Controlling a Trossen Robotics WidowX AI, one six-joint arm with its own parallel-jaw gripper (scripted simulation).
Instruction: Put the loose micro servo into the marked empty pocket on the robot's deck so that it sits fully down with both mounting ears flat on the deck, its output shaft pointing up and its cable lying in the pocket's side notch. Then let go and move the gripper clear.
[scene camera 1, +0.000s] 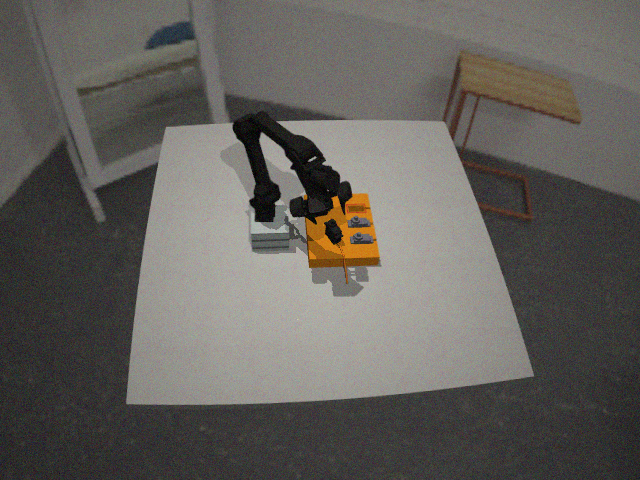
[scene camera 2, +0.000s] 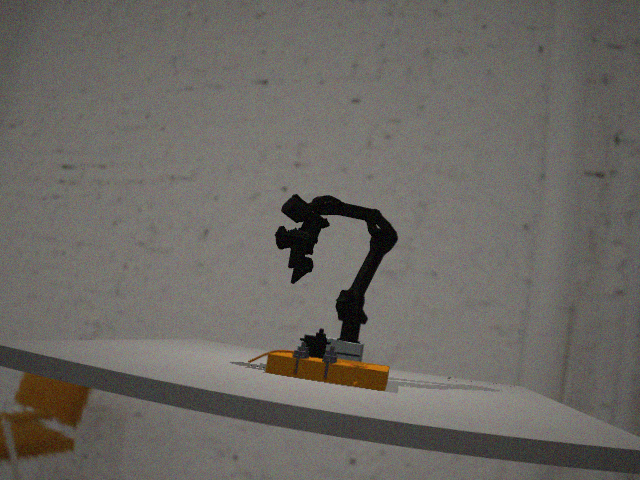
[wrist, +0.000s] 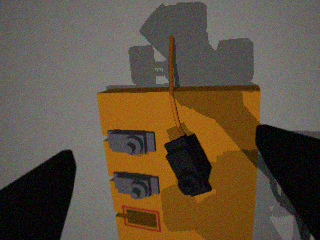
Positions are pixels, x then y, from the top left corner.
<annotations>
My gripper (wrist: 166, 146): 11 cm from the lens. A black micro servo (wrist: 186, 156): 29 cm from the lens.
</annotations>
